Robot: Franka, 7 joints.
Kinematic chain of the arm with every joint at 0, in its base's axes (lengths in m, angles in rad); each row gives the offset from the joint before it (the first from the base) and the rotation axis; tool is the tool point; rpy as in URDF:
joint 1: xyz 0 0 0.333 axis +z
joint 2: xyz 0 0 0 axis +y
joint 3: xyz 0 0 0.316 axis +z
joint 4: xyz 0.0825 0 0 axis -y
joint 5: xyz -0.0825 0 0.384 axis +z
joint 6: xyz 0 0 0 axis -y
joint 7: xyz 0.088 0 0 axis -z
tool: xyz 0 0 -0.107 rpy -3.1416 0 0
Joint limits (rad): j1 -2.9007..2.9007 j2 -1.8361..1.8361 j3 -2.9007..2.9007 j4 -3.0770..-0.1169 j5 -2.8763..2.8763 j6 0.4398..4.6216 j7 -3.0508..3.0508
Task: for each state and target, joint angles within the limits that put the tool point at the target. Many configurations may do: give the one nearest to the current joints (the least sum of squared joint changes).
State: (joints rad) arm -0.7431 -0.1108 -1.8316 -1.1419 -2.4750 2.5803 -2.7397
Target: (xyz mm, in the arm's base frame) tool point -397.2 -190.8 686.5
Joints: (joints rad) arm -0.6227 0.6361 -2.4269 -1.8953 -2.6762 3.2159 -2.7397
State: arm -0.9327 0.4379 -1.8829 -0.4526 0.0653 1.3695 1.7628
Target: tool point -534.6 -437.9 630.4
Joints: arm -1.7247 0.9870 -1.5271 -0.8861 0.1415 1.5484 1.7628
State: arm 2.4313 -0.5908 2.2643 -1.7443 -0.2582 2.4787 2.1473
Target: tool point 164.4 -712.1 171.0
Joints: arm 2.3471 -1.0373 2.4380 -1.4945 -0.2590 2.5755 2.1473
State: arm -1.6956 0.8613 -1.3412 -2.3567 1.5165 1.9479 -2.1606
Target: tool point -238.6 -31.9 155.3
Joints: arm -1.4619 0.6755 -1.5027 -2.9065 1.3077 1.6204 -2.1606
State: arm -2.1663 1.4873 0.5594 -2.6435 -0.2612 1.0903 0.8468
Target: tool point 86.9 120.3 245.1
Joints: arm -2.0278 1.7866 0.4982 -2.9780 -0.2722 1.2945 0.8468
